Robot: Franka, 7 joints.
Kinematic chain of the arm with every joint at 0, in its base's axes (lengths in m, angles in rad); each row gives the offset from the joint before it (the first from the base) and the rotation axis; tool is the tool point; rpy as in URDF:
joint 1: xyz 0 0 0.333 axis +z
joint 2: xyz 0 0 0 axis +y
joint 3: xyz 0 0 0.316 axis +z
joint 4: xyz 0.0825 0 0 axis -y
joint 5: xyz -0.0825 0 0.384 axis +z
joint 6: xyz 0 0 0 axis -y
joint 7: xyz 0.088 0 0 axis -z
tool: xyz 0 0 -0.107 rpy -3.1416 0 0
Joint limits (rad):
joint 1: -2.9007..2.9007
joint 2: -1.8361..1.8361
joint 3: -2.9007..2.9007
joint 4: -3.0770..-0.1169
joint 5: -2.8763..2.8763
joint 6: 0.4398..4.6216
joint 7: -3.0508..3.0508
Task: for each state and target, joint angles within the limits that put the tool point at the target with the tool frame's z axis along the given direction. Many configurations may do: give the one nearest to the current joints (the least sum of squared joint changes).
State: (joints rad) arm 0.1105 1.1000 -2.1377 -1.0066 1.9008 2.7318 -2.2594
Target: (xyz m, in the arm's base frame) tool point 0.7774 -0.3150 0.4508 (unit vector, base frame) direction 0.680 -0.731 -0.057
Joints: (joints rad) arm -0.1412 1.7029 -2.2651 -0.5853 1.5775 2.7662 -2.2594
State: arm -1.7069 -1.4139 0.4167 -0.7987 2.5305 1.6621 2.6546
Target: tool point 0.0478 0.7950 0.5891 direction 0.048 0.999 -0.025
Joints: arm -1.3854 -1.7093 0.4997 -0.8054 2.8763 2.5304 2.6546
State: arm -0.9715 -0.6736 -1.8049 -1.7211 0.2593 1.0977 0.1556
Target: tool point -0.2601 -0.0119 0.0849 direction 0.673 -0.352 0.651
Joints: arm -1.0318 -1.1507 -2.5251 -2.2805 0.1996 1.0552 0.1556
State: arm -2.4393 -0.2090 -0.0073 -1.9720 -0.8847 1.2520 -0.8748
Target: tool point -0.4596 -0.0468 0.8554 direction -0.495 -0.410 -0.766
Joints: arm -2.4058 -0.2603 -0.5366 -1.3723 0.1970 1.7643 -0.8748
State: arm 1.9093 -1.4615 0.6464 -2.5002 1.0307 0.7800 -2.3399
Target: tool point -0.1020 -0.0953 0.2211 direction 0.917 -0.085 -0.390
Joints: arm 2.4832 -1.2519 1.4980 -3.0073 0.9081 0.8201 -2.3399
